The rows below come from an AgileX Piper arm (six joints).
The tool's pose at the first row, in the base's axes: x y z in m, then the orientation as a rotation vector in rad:
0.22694 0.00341 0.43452 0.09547 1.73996 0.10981
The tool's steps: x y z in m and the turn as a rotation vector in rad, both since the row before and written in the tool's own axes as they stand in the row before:
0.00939 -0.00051 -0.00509 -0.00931 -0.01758 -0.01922
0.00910 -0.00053 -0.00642 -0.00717 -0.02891 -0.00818
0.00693 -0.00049 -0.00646 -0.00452 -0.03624 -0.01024
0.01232 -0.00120 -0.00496 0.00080 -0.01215 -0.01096
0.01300 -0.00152 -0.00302 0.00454 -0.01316 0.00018
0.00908 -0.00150 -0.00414 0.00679 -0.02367 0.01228
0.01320 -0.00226 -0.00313 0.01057 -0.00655 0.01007
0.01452 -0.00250 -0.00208 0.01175 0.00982 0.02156
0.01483 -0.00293 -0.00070 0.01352 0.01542 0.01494
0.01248 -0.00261 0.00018 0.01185 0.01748 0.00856
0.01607 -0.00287 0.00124 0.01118 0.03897 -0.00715
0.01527 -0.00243 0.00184 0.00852 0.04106 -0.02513
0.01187 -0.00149 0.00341 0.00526 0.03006 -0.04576
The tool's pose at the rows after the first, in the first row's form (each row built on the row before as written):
0.22032 0.00399 0.42614 0.07268 1.72229 0.10269
0.21259 0.00427 0.41811 0.06154 1.69313 0.10131
0.20533 0.00427 0.41201 0.05104 1.65681 0.09583
0.19933 0.00404 0.40010 0.04307 1.64483 0.08638
0.19537 0.00348 0.38728 0.04716 1.63190 0.08234
0.19070 0.00262 0.37838 0.06315 1.60840 0.08537
0.18708 0.00156 0.36515 0.07964 1.60217 0.08438
0.18452 0.00057 0.35052 0.10577 1.61191 0.09221
0.18315 -0.00048 0.33549 0.12784 1.62748 0.09388
0.18254 -0.00132 0.32278 0.14345 1.64523 0.09216
0.18246 -0.00180 0.30642 0.14508 1.68525 0.08076
0.18243 -0.00208 0.29085 0.12937 1.72816 0.05807
0.18386 -0.00226 0.27849 0.09320 1.76064 0.02187

